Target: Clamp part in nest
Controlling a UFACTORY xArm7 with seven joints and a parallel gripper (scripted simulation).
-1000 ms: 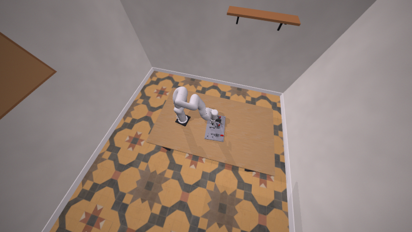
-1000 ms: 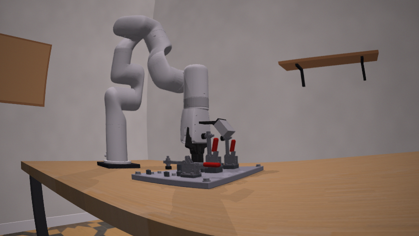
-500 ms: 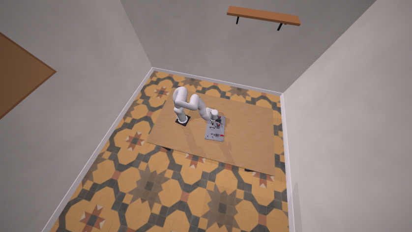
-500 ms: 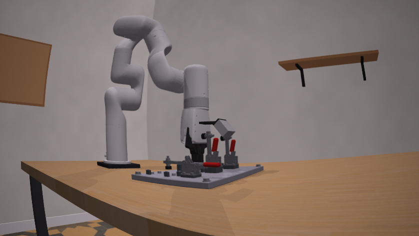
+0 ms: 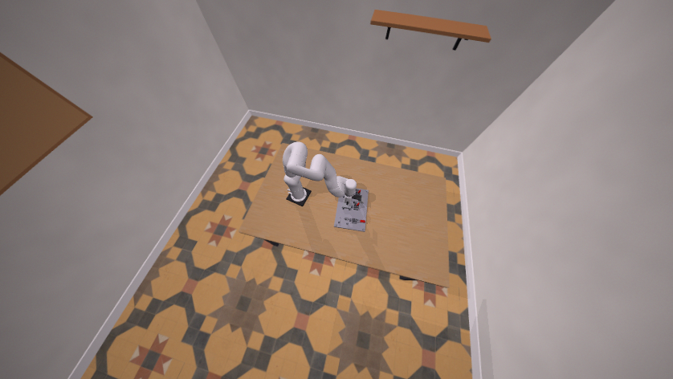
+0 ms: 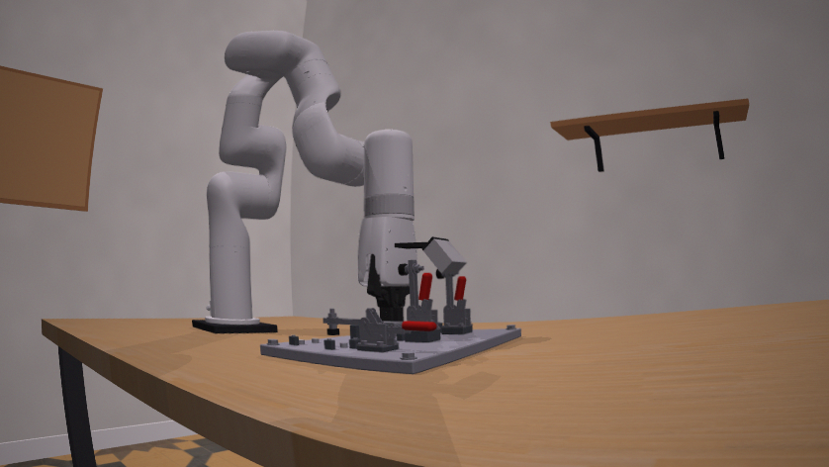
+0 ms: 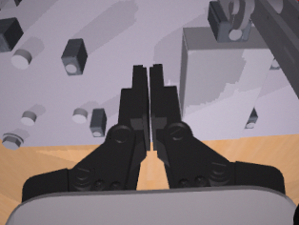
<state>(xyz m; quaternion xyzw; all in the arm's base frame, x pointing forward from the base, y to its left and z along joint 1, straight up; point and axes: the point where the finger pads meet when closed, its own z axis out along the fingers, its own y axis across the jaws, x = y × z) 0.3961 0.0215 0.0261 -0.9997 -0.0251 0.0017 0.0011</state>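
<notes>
Right now my hand is 40 mm to the left of the part and 10 mm above it. Round my hand: grey fixture plate: 40 mm ahead, 40 mm to the right, 30 mm below; then toggle clamp: 80 mm ahead, 140 mm to the right.
</notes>
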